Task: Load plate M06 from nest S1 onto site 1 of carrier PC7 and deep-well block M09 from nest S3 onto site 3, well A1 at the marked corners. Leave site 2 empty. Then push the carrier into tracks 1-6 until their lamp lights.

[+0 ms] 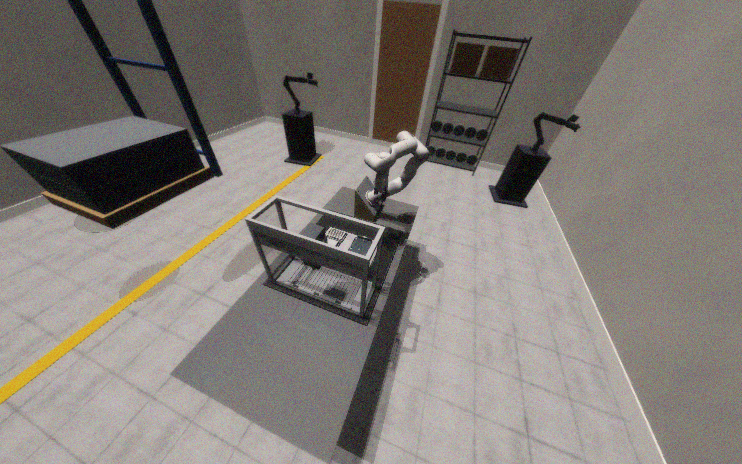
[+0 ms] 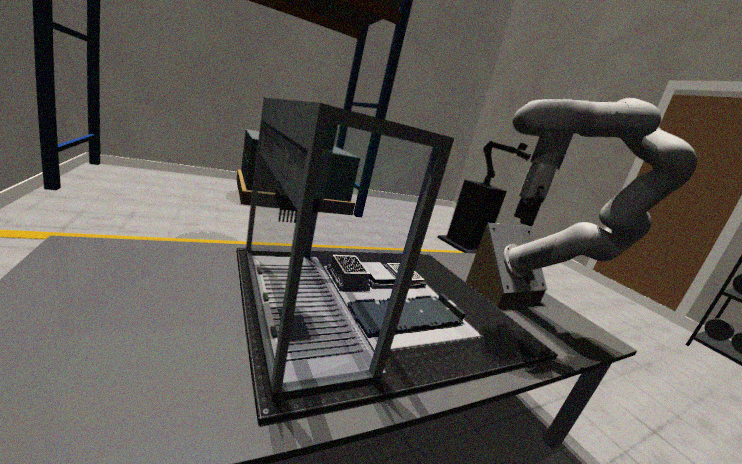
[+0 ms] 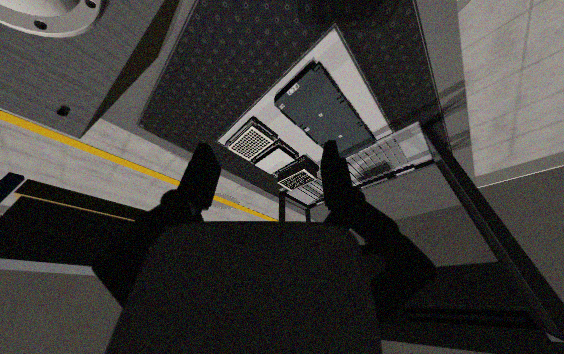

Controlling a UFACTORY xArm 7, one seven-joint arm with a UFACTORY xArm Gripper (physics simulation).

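Seen in the pictures: gripper, fingertip midpoint: point(image 1: 379, 197) point(image 2: 522, 221) point(image 3: 268, 154); arm's base, origin of the base link: point(image 1: 370, 198) point(image 2: 515, 260).
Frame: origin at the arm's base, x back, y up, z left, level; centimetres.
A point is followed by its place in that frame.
My gripper point(image 1: 378, 210) @(y 18.8, x -25.1, z 10.3 cm) point(image 2: 525, 218) @(y 18.8, x -25.1, z 10.3 cm) point(image 3: 268, 154) @(y 18.8, x -25.1, z 10.3 cm) is open and empty, pointing down high beside the robot's base, apart from the labware. The dark blue-grey carrier point(image 1: 359, 244) @(y -12.3, x -41.0, z 2.1 cm) point(image 2: 404, 314) @(y -12.4, x -52.0, z 3.1 cm) point(image 3: 325, 110) @(y -12.4, x -45.5, z 4.7 cm) lies flat on a white plate, its sites bare. Beside it stand three pieces in a row: a low plate with a well grid point(image 2: 392, 267) point(image 3: 251, 142) nearest the base, a plain white-topped piece point(image 2: 378, 270) @(y -10.8, x -46.7, z -18.8 cm) point(image 3: 276, 159) @(y -10.8, x -46.5, z -17.2 cm) in the middle, and a taller block with wells point(image 2: 350, 265) point(image 3: 298, 179) nearest the tracks. Nest labels and corner marks are too small to read.
The striped track deck point(image 1: 328, 281) @(y 8.9, x -89.5, z -1.5 cm) point(image 2: 328, 317) lies beyond the carrier, under a grey open frame point(image 1: 314, 247) @(y 31.2, x -89.4, z -6.4 cm) point(image 2: 437, 164) @(y 30.2, x -73.2, z 20.0 cm) with upright posts and a thick front beam. A dark perforated board point(image 2: 437, 358) @(y -13.4, x -53.9, z 19.1 cm) point(image 3: 225, 55) @(y -13.4, x -20.1, z -0.5 cm) lies around the white plate. The robot's slanted base block point(image 2: 495, 262) @(y -0.9, x -9.8, z -1.5 cm) stands behind.
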